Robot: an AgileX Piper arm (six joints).
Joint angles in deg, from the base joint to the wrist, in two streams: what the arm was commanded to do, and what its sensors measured. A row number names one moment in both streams.
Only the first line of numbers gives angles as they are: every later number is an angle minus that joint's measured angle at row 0.
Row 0, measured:
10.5 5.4 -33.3 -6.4 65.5 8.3
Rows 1 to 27, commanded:
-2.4 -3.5 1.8 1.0 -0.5 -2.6
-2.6 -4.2 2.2 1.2 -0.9 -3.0
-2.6 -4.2 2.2 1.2 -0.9 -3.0
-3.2 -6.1 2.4 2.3 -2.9 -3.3
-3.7 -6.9 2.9 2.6 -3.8 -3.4
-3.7 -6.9 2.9 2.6 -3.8 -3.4
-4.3 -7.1 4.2 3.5 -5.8 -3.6
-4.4 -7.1 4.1 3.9 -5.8 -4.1
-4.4 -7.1 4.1 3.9 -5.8 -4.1
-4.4 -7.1 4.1 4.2 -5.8 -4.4
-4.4 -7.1 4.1 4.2 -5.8 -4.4
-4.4 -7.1 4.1 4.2 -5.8 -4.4
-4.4 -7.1 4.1 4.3 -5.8 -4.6
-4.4 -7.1 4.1 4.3 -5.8 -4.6
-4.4 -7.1 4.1 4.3 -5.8 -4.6
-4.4 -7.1 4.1 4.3 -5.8 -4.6
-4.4 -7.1 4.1 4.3 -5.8 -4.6
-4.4 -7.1 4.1 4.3 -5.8 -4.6
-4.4 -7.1 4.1 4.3 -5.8 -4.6
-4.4 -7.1 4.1 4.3 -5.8 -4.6
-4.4 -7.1 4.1 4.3 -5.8 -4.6
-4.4 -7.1 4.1 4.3 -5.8 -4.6
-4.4 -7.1 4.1 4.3 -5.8 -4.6
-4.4 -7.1 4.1 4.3 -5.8 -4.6
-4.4 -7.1 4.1 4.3 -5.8 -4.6
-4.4 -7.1 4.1 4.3 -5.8 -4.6
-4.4 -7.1 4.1 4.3 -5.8 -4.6
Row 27, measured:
-4.0 -5.7 4.1 4.3 -5.1 -4.0
